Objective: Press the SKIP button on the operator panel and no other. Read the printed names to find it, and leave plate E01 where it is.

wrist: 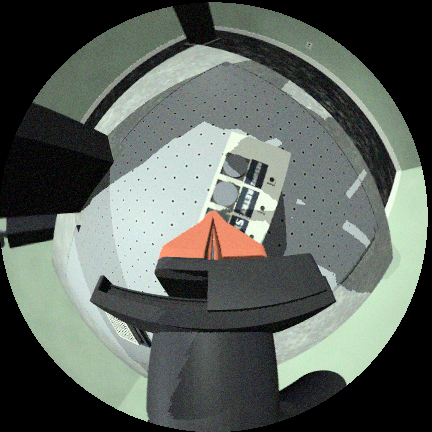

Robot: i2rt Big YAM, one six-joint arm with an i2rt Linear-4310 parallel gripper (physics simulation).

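Places are measured from the arm's base along level axes (x ahead, y left, z up), in centimetres.
Where they show: gripper, between the fingertips: (212, 216).
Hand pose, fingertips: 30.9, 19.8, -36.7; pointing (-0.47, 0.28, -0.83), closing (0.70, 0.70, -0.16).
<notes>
Each offset is from my fingertips to the centre of the thing, as dx, dy, dz. "spot": to the spot under its first point. Level surfaces: height alone.
The operator panel @(spot: +0.7, +9.1, -0.6) (280, 159) is a cream box on the perforated table, with a column of round grey buttons and dark printed labels. The far button @(spot: -2.1, +5.0, -0.3) (234, 165) is beside a label that seems to read RESUME @(-0.1, +6.0, -0.6) (257, 174). The middle button @(spot: -0.7, +2.4, -0.3) (225, 193) is beside the RETRY label @(spot: +1.3, +3.4, -0.6) (247, 201). The near button @(spot: +0.8, +0.8, -0.4) (224, 216) is mostly hidden behind the orange fingertips; its label @(spot: +2.4, +1.3, -0.6) (240, 224) shows an S and part of another letter. My gripper (212, 216) is shut and empty, its tips over the near button in the view; contact cannot be told. Plate E01 cannot be made out.
The perforated grey table @(dz -5.9) (160, 185) surrounds the panel. A large black block (55, 165) stands at the left, and a dark post (195, 22) is at the top. A light mesh grille @(+3.0, -38.7, -4.0) (121, 327) shows at the lower left. The panel's shadow falls to its right.
</notes>
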